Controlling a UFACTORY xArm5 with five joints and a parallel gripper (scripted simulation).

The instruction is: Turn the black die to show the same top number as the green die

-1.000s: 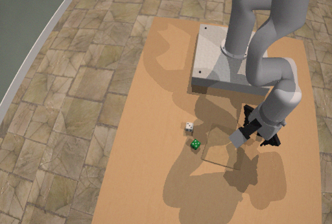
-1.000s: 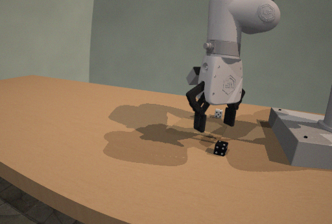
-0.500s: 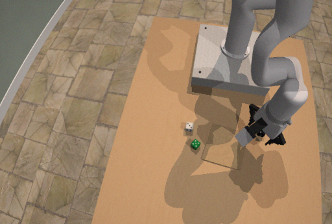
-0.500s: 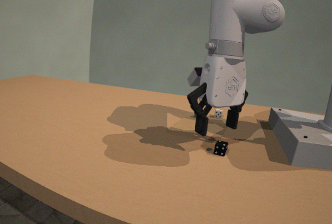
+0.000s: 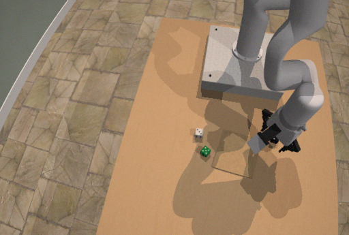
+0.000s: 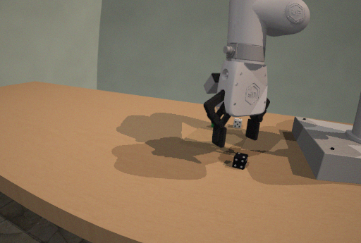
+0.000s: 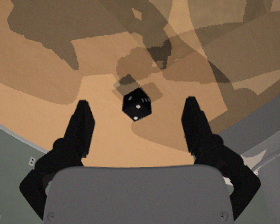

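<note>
Right now my hand is 4 cm above the black die, 2 cm to the right of it and 2 cm past it. The rest, counted from my hand: tan mat (10 cm to the right, 7 cm ahead, 5 cm below); then green die (20 cm to the right, 10 cm ahead, 4 cm below); then white die (24 cm to the right, 5 cm ahead, 4 cm below).
</note>
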